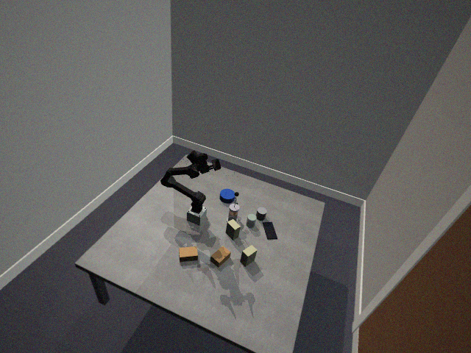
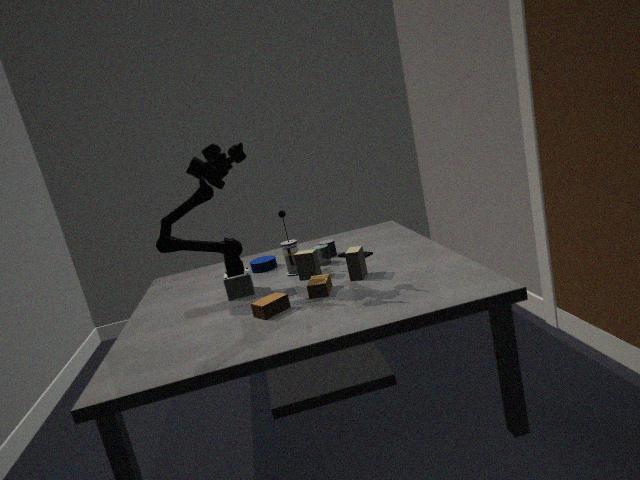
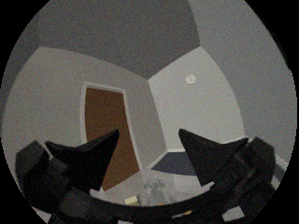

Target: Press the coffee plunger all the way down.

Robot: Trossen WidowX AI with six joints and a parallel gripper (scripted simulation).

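My gripper tip is now 150 mm short of the coffee press, 230 mm to the right of it and 440 mm above it. The rest, counted from my gripper tip: blue disc 40 mm ahead, 430 mm to the left, 540 mm below; then black flat plate 430 mm ahead, 230 mm to the left, 560 mm below.
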